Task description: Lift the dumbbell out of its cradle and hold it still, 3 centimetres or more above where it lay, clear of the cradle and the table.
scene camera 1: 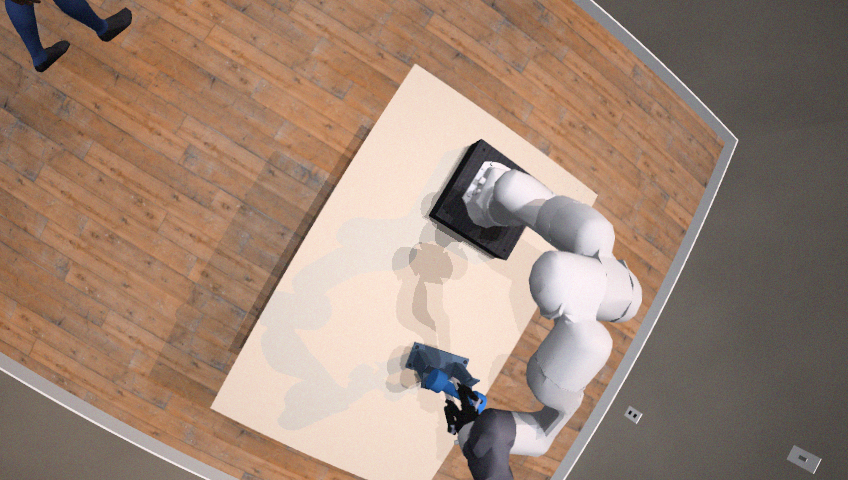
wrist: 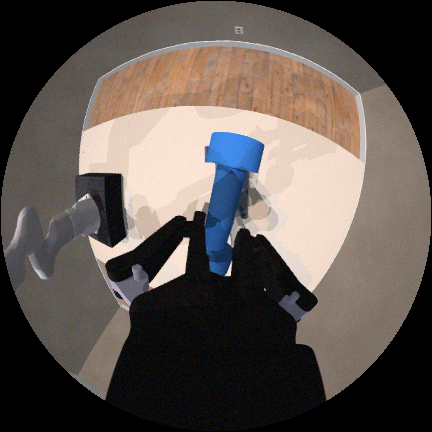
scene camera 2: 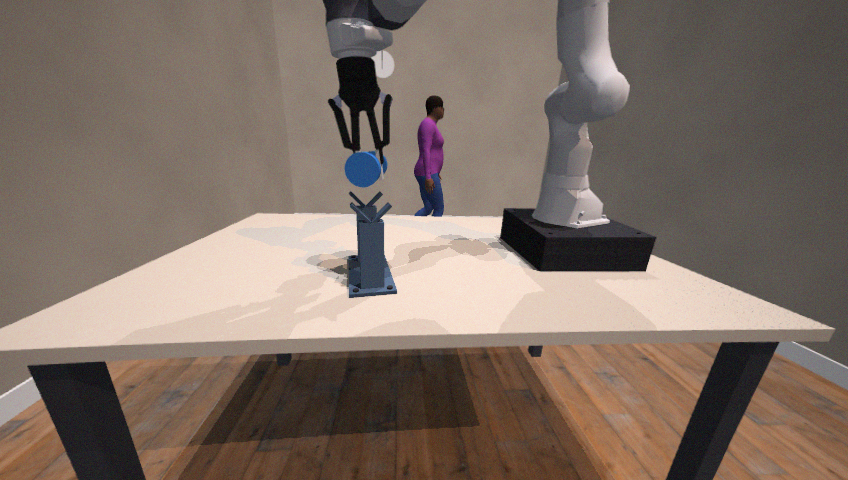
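The blue dumbbell (scene camera 1: 437, 381) (scene camera 2: 362, 169) (wrist: 235, 151) hangs in the air above the cradle, with a visible gap between its near head and the cradle's V-shaped arms in the second scene view. In the wrist view it lies slanted between the fingers. The dark blue-grey cradle (scene camera 1: 440, 356) (scene camera 2: 371, 255) stands on the table (scene camera 1: 416, 101) (scene camera 2: 89, 321) (wrist: 165, 140), with its two posts upright. My gripper (scene camera 1: 462, 390) (scene camera 2: 368, 155) (wrist: 219, 213) is shut on the dumbbell's handle from above. The finger pads are partly hidden by the dumbbell's head and the finger links.
The arm's black base block (scene camera 1: 446, 208) (scene camera 2: 595, 255) (wrist: 114, 190) stands on the table, to the right of the cradle in the second scene view. A person (scene camera 2: 429, 148) in a purple top is beyond the table.
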